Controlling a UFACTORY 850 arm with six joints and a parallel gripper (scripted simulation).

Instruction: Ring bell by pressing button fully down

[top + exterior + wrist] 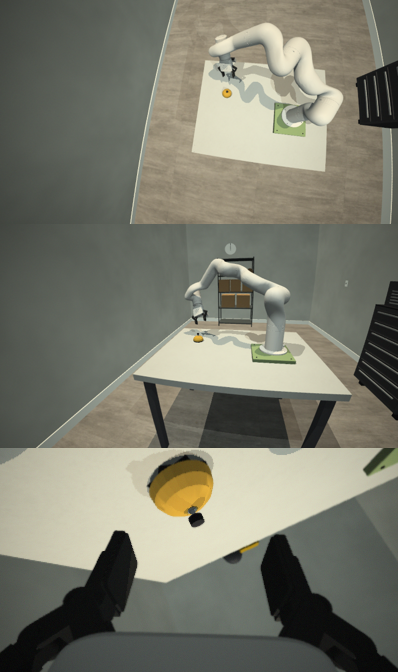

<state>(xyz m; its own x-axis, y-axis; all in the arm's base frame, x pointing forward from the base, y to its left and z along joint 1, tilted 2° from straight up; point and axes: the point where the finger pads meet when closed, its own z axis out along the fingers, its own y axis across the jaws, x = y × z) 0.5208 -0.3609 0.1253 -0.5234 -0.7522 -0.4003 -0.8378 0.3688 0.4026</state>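
My gripper is now 20 mm short of the button, 110 mm to the right of it and 80 mm above it. Also, from my hand: bell 20 mm ahead, 110 mm to the left, 100 mm below.
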